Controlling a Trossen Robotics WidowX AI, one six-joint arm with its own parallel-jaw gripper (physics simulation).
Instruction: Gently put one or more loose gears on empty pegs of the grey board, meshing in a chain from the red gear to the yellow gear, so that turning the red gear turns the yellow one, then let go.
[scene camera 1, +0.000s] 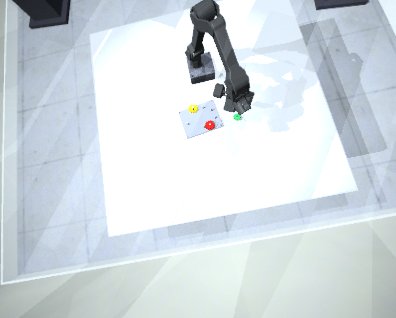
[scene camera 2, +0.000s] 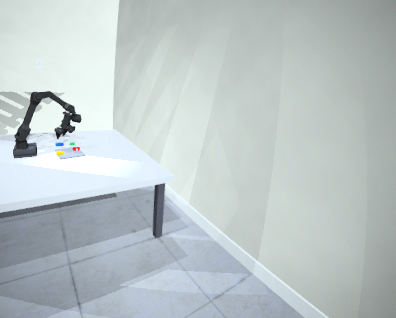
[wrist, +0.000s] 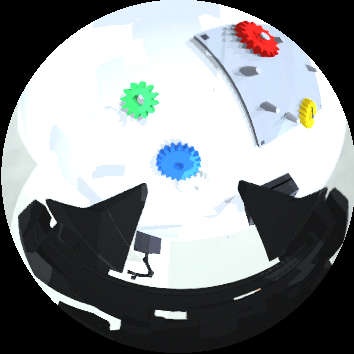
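Where they show: gripper, between the fingertips: (scene camera 2: 60, 137) (wrist: 193, 185); arm's base, origin of its link: (scene camera 1: 195, 62) (scene camera 2: 22, 147).
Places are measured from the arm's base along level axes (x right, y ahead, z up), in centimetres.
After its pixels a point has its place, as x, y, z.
Note:
The grey board (scene camera 1: 198, 119) @[0.4, 31.8, -4.8] (scene camera 2: 73, 154) (wrist: 282, 89) @[-3.4, 28.9, -4.8] holds the red gear (scene camera 1: 210, 125) @[-6.0, 36.6, -3.1] (scene camera 2: 76, 148) (wrist: 254, 39) and the yellow gear (scene camera 1: 193, 109) @[2.9, 26.5, -3.0] (scene camera 2: 60, 153) @[5.0, 25.6, -3.8] (wrist: 307, 113) @[1.6, 25.7, -3.3]; several bare pegs stand on it. A green gear (scene camera 1: 237, 117) @[-21.0, 33.4, -3.9] (scene camera 2: 72, 144) @[-19.3, 32.5, -4.7] (wrist: 140, 100) @[-20.4, 32.0, -3.9] lies loose beside the board. A larger blue gear (scene camera 2: 59, 144) @[-18.3, 22.6, -4.0] (wrist: 178, 162) @[-21.2, 21.7, -5.5] lies loose near it, hidden under the arm in scene camera 1. Pale teeth of a white gear (wrist: 202, 176) @[-18.3, 18.5, -4.2] show faintly beside the blue one. My gripper (wrist: 193, 185) @[-18.7, 23.7, 1.4] is open and empty above the table, with the blue gear ahead of its fingertips in the wrist view.
The arm's base (scene camera 1: 202, 75) @[-3.3, 8.4, 0.1] (scene camera 2: 25, 150) @[4.3, 3.1, -0.7] stands on the white table (scene camera 1: 150, 175) @[28.7, 61.9, -5.6] (scene camera 2: 125, 169) @[36.8, 66.5, -5.6], near the board's yellow-gear side. The arm reaches over the table beside the board. Strong glare washes out parts of the table top. A wall (scene camera 2: 225, 125) rises beyond the table.

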